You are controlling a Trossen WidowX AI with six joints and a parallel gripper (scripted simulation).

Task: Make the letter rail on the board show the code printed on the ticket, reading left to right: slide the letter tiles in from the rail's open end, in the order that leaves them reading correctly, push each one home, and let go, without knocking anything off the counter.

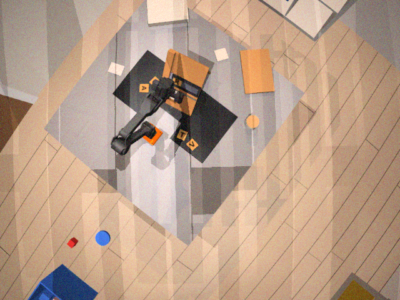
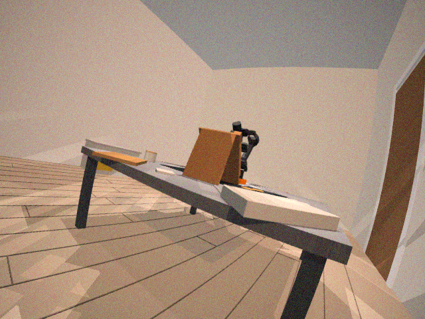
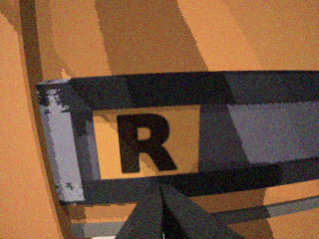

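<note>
My gripper tip is 3 cm short of the orange tile, 1 cm to the right of it and 2 cm above it. Also, from my gripper tip: white ticket 3 cm behind, 10 cm below; black mat 10 cm behind, 3 cm to the right, 18 cm below; small white block 40 cm ahead, 3 cm to the right, 17 cm below.
</note>
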